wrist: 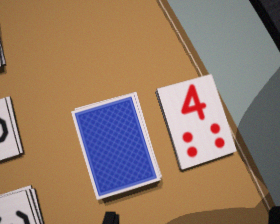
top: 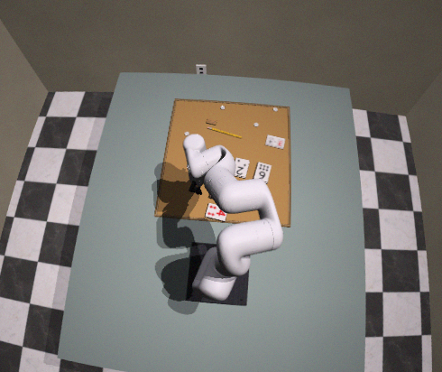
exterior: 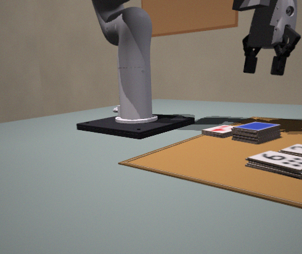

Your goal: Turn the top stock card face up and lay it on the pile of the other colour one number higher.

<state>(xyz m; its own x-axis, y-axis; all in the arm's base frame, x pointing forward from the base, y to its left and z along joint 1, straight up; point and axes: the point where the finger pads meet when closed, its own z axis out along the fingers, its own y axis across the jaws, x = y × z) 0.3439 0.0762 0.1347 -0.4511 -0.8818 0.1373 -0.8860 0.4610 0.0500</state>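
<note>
Now: hand 20 mm short of the red 2 card, 70 mm to the left of it and 120 mm above it. From my hand the other things lie so: brown mat: 210 mm ahead, 80 mm to the right, 160 mm below; red 4 card: 70 mm behind, 50 mm to the right, 140 mm below; black 4 card: 190 mm ahead, 50 mm to the left, 140 mm below.
</note>
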